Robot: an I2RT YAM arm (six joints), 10 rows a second.
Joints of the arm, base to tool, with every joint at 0 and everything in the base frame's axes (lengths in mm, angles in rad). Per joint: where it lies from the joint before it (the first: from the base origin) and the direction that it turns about. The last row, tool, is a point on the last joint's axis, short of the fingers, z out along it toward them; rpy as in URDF.
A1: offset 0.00 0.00 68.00 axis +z
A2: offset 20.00 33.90 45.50 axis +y
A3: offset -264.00 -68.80 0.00 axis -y
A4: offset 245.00 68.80 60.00 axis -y
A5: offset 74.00 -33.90 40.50 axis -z
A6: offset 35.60 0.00 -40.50 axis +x
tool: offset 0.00 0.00 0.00 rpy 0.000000 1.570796 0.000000
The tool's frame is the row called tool.
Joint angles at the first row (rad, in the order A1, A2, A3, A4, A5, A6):
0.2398 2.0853 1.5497 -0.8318 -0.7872 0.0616
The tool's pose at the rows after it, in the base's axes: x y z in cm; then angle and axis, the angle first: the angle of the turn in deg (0 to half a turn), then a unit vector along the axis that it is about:
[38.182, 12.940, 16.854, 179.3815, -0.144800, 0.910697, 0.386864]
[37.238, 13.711, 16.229, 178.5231, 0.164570, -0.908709, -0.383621]
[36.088, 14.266, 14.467, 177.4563, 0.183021, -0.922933, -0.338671]
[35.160, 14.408, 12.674, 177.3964, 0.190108, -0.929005, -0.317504]
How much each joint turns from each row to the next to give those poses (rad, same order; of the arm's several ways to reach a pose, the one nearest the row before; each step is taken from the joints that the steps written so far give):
0.0244 0.0000 -0.0122 -0.0694 0.0000 -0.0622
0.0251 0.0000 -0.0240 -0.0210 0.0023 -0.0366
0.0287 0.0000 -0.0645 0.0347 0.0939 -0.0195
0.0145 0.0000 -0.0740 0.0717 0.0446 0.0004

